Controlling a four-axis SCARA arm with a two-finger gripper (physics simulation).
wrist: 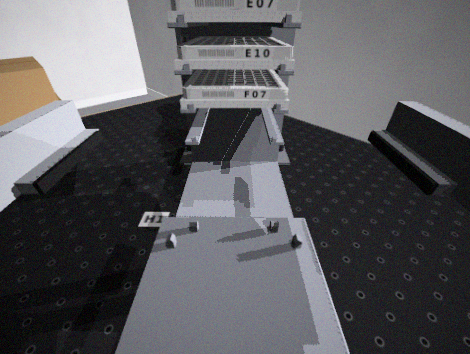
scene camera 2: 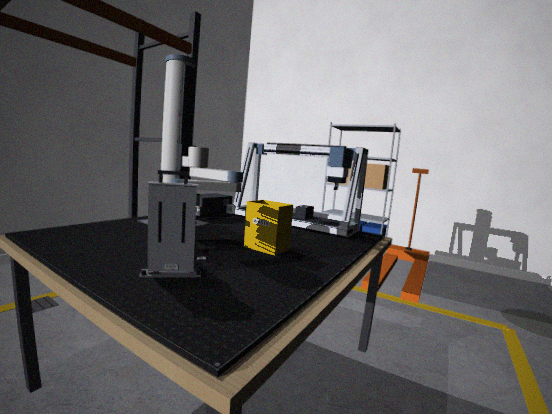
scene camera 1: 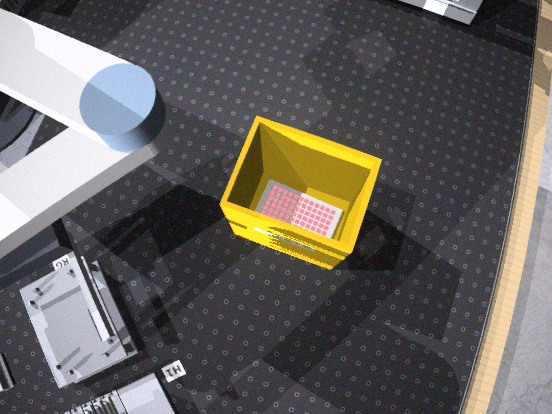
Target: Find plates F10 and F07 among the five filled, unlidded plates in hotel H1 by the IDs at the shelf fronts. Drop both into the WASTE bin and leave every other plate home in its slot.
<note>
The pictures show: the gripper and a plate E10.
The gripper is seen too in the wrist view.
</note>
